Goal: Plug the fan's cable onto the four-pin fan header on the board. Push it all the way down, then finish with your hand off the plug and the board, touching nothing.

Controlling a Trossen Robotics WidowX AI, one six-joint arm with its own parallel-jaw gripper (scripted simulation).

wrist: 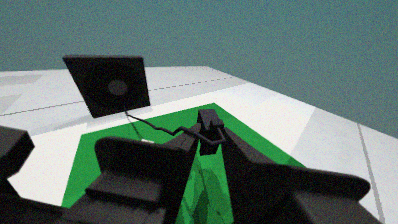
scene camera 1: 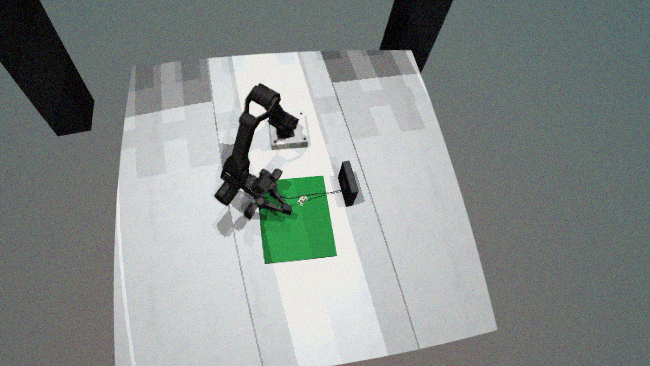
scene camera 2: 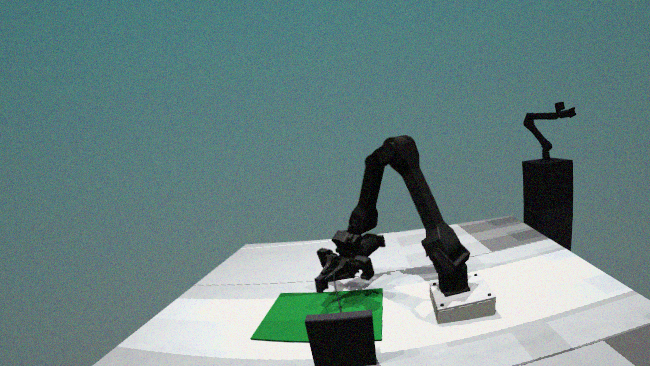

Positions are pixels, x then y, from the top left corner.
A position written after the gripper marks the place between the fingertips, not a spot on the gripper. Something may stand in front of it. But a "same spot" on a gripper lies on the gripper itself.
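The gripper is visible in scene camera 1 [285, 208], and the wrist view and scene camera 2 show it too. On the gripper, [wrist: 135, 174] and [scene camera 2: 346, 264] are the same spot.
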